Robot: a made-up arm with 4 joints.
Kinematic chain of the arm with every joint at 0, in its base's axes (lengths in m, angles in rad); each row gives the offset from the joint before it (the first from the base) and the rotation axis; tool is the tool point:
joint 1: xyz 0 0 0.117 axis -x
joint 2: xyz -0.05 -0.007 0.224 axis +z
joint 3: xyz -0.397 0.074 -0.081 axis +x
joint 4: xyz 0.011 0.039 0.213 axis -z
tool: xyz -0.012 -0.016 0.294
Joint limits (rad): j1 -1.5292..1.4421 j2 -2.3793..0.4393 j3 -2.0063..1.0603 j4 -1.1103..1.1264
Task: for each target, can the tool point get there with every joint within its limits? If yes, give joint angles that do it. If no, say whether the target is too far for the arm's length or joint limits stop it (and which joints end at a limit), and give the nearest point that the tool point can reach.
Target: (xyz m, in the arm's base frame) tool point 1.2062 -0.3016 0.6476
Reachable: no: too far | nearest point 0.6157 -0.1844 0.4415 | short by 0.636 m
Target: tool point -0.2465 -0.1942 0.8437
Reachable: yes | joints -0.8432 -0.6272 -0.2290 0.8267
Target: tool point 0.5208 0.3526 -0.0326
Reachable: yes | joints 0.5429 -1.5637 -1.7087 -0.8408
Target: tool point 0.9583 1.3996 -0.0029
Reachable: no: too far | nearest point 0.4128 0.6273 0.0633 | short by 0.948 m
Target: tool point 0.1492 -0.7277 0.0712
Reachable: no: joint limits stop it (at a limit: joint 1, joint 2, joint 4) | nearest point 0.3408 -0.6351 0.2732 | short by 0.293 m
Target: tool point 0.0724 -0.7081 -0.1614
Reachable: no: joint limits stop it (at a limit: joint 2, joint 3, joint 4) | nearest point -0.2389 -0.5951 -0.1170 | short by 0.334 m
